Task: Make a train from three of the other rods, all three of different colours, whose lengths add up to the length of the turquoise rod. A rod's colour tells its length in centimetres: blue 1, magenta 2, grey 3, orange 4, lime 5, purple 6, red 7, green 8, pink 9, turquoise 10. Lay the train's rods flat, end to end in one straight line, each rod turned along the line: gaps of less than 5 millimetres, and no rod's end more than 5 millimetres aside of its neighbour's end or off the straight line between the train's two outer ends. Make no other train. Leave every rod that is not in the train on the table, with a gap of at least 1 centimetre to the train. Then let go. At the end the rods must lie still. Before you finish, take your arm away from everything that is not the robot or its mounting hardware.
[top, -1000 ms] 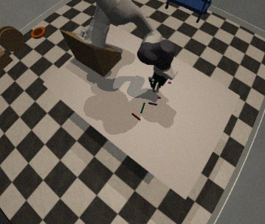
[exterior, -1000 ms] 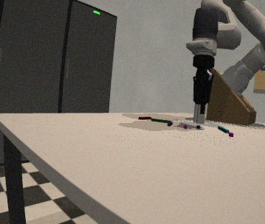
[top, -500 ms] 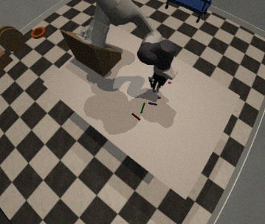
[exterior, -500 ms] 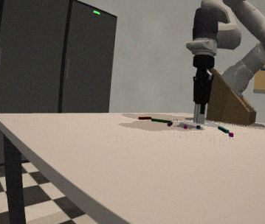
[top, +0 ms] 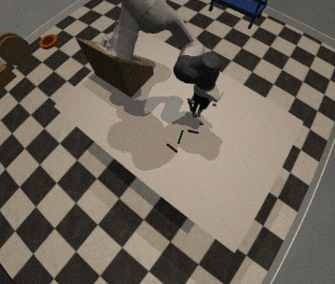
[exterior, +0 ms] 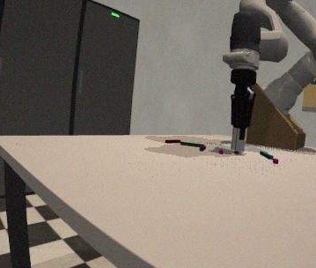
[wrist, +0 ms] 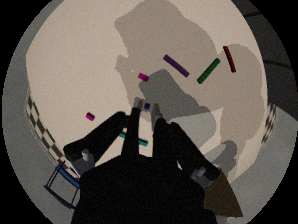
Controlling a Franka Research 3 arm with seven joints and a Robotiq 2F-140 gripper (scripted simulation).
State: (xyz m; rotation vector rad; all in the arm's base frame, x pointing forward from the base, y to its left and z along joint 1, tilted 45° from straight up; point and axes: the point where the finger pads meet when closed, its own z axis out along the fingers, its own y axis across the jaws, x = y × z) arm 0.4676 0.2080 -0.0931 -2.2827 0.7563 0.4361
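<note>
Now: the blue rod 40 mm below my hand. Round my hand: purple rod (50 mm ahead, 90 mm to the right, 40 mm below); turquoise rod (50 mm behind, 70 mm to the left, 40 mm below); green rod (20 mm ahead, 160 mm to the right, 40 mm below).
</note>
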